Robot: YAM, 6 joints.
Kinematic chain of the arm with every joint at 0, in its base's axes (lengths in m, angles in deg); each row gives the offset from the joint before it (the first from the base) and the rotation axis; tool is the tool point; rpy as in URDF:
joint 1: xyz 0 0 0.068 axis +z
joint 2: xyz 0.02 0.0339 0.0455 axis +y
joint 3: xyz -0.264 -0.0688 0 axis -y
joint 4: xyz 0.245 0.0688 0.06 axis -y
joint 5: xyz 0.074 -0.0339 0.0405 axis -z
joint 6: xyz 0.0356 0 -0.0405 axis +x
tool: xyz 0 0 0 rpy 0 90 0
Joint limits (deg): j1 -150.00..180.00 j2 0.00..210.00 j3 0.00..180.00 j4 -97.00..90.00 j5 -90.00..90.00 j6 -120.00..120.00
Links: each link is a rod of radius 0.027 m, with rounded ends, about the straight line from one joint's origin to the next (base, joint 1, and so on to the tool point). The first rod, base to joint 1, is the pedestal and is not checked.
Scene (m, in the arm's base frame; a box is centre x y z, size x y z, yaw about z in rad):
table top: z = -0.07
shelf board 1: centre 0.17 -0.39 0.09 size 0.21 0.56 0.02 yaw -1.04
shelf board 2: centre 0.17 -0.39 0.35 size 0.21 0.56 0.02 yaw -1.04
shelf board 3: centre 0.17 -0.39 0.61 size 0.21 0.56 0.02 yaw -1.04
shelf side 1: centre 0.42 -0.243 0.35 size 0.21 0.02 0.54 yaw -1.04
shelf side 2: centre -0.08 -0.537 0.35 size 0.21 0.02 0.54 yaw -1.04
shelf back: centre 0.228 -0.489 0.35 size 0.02 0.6 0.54 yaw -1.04
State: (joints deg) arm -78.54 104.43 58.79 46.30 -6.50 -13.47
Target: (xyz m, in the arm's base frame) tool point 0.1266 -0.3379 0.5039
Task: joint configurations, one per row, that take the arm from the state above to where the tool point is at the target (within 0.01 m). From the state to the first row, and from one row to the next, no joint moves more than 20 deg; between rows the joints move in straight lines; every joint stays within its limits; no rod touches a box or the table.
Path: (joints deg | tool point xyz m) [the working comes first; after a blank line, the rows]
Joints at the target: -70.12 93.86 91.01 49.28 -6.69 -13.47
Straight joint move there: touches shelf board 2.

1: -92.79 98.32 47.03 40.57 -6.75 4.91 | -0.0136 -0.3655 0.2007
2: -107.04 92.22 35.27 34.83 -7.01 23.28 | -0.0883 -0.3028 0.1635
3: -121.29 86.11 23.52 29.10 -7.26 41.66 | -0.1308 -0.2239 0.1267
4: -135.54 80.01 11.76 23.36 -7.52 60.03 | -0.1382 -0.1421 0.0910
5: -149.79 73.90 0.00 17.63 -7.77 78.41 | -0.1126 -0.0711 0.0575
6: -135.57 71.43 12.72 24.69 -7.41 60.03 | -0.1432 -0.1468 0.1244
7: -121.35 68.96 25.44 31.76 -7.04 41.66 | -0.1270 -0.2168 0.2124
8: -107.13 66.49 38.15 38.82 -6.67 23.28 | -0.0745 -0.2557 0.3120
9: -92.91 64.02 50.87 45.89 -6.30 4.91 | -0.0087 -0.2485 0.4127
10: -78.69 61.55 63.59 52.95 -5.94 -13.47 | 0.0428 -0.1951 0.5039
11: -74.40 77.71 77.30 51.12 -6.32 -13.47 | 0.0787 -0.2672 0.5144
12: -70.12 93.86 91.01 49.28 -6.69 -13.47 | 0.1266 -0.3379 0.5039

